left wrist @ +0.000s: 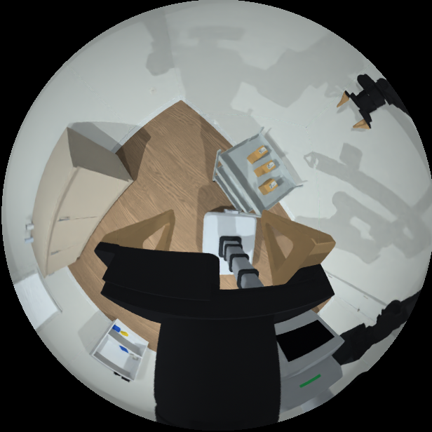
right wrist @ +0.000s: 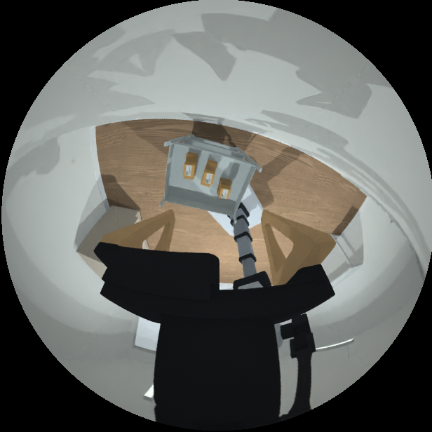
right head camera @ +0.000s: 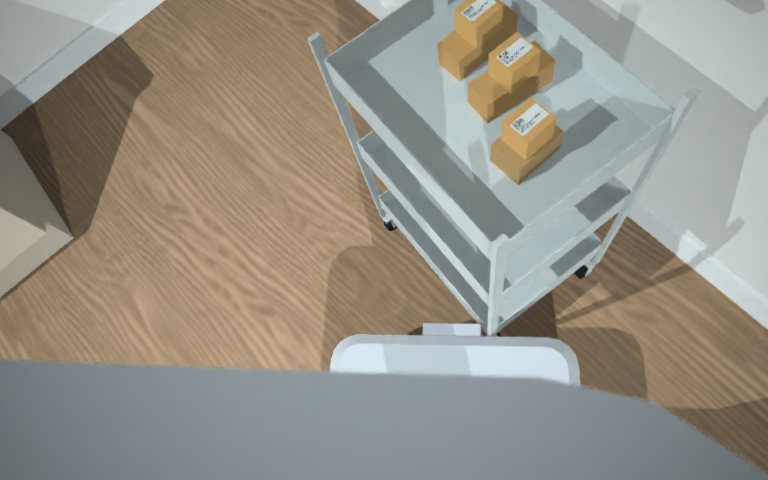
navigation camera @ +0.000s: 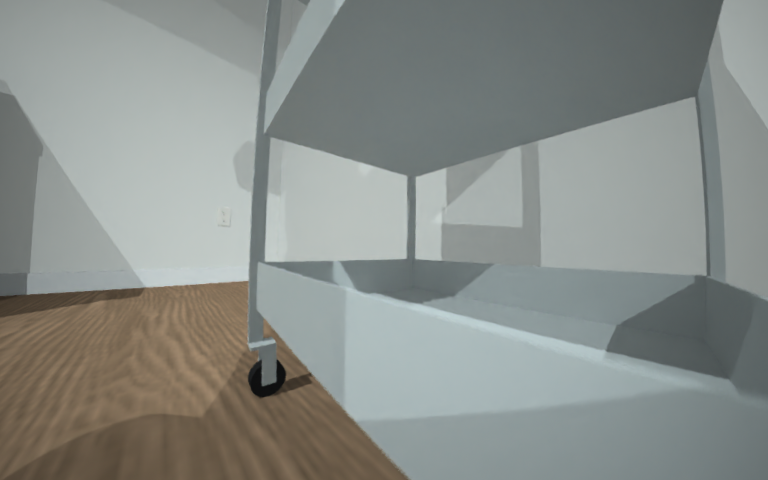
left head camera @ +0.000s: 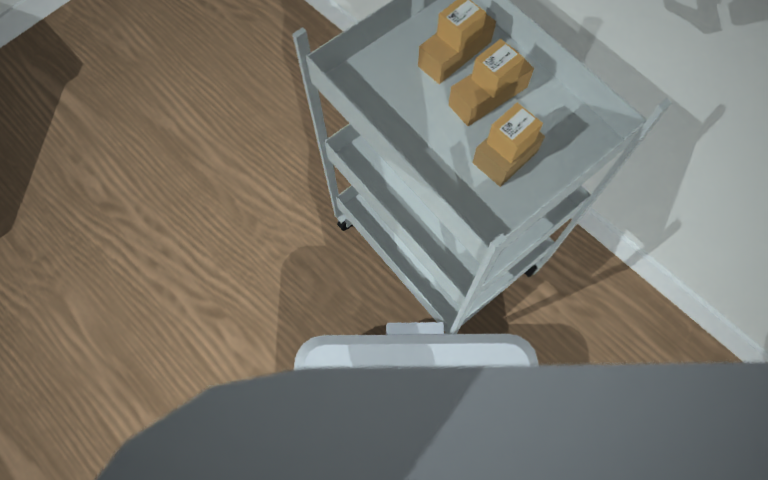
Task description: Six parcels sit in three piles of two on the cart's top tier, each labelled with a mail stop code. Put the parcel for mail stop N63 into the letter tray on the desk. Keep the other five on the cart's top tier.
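Frame: origin at the left arm's base, x ahead, y left, z up, level; metres.
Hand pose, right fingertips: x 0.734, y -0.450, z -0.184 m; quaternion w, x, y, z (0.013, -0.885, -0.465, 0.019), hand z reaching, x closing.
Observation:
Each offset is from my right fingertips to the top centre of the thing.
Six brown parcels stand in three piles of two on the top tier of the grey cart (left head camera: 419,150) (right head camera: 496,271) (left wrist: 236,179) (right wrist: 200,199). The far pile's upper parcel {0.008 m back, 0.161 m left, 0.461 m down} (left head camera: 463,27) (right head camera: 478,23), the middle pile's upper parcel {0.097 m back, 0.109 m left, 0.461 m down} (left head camera: 498,70) (right head camera: 512,69) and the near pile's upper parcel {0.212 m back, 0.093 m left, 0.463 m down} (left head camera: 512,138) (right head camera: 526,135) carry white labels on top. I cannot read the codes surely; the lower parcels' labels are hidden. My left gripper (left wrist: 217,214) is open and empty, well away from the cart. My right gripper (right wrist: 217,214) (left wrist: 345,116) is open and empty, high above the cart's level. I cannot identify the letter tray surely.
A beige cabinet (left wrist: 80,205) stands left of the cart. A white divided tray (left wrist: 115,356) with blue and yellow items shows at the lower left of the left wrist view. My white base (left head camera: 396,353) (right head camera: 447,357) is close to the cart's near corner. Walls stand behind the cart.

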